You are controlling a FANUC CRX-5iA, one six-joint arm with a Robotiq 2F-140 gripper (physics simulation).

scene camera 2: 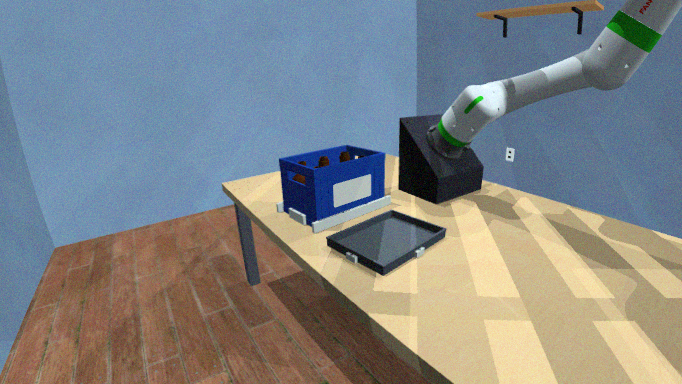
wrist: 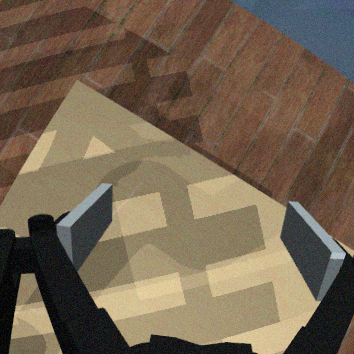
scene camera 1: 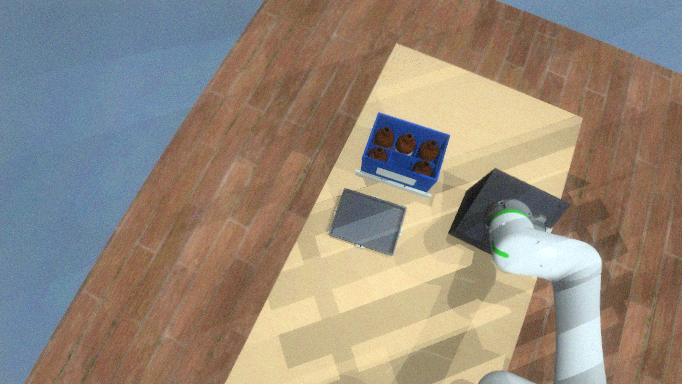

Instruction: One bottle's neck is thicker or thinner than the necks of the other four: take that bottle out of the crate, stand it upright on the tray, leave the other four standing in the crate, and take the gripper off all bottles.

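Frame: origin at the arm's base, x ahead, y left, z up, level; metres.
Seen in the pictures: gripper, fingertip midpoint: (wrist: 197, 211); arm's base, link origin: (scene camera 2: 443, 143) (scene camera 1: 507, 218).
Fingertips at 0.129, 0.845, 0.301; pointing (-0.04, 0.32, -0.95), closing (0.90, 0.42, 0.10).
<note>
Offsets run from my fingertips to a thing's top centre, as dx, dy, dz. "*": to the spot under its first point.
A blue crate {+0.280, -0.951, -0.301} (scene camera 1: 424, 182) (scene camera 2: 325, 202) stands on the table. Several brown bottles stand in it: a back row with a left bottle {* +0.366, -0.963, -0.353} (scene camera 1: 384, 139), a middle bottle {+0.286, -0.994, -0.314} (scene camera 1: 405, 145) and a right bottle {+0.196, -1.005, -0.314} (scene camera 1: 429, 151), and a front row with a left bottle {* +0.359, -0.883, -0.325} (scene camera 1: 378, 155) and a right bottle {+0.191, -0.918, -0.314} (scene camera 1: 423, 169). The front middle compartment looks empty. Necks are too small to compare. The dark tray {* +0.301, -0.671, -0.472} (scene camera 1: 367, 222) (scene camera 2: 385, 240) lies flat in front of the crate with no bottle on it. My gripper (wrist: 197, 211) is open and empty, over the table away from the crate; the scene views do not show its fingers.
A black sloped block (scene camera 1: 525, 189) (scene camera 2: 419, 170) carries the arm's base, right of the crate. A white rail {+0.272, -0.852, -0.447} (scene camera 1: 393, 183) (scene camera 2: 352, 214) runs along the crate's front foot. Small light clips sit at the tray's edges. A wooden shelf (scene camera 2: 540, 10) hangs on the wall.
</note>
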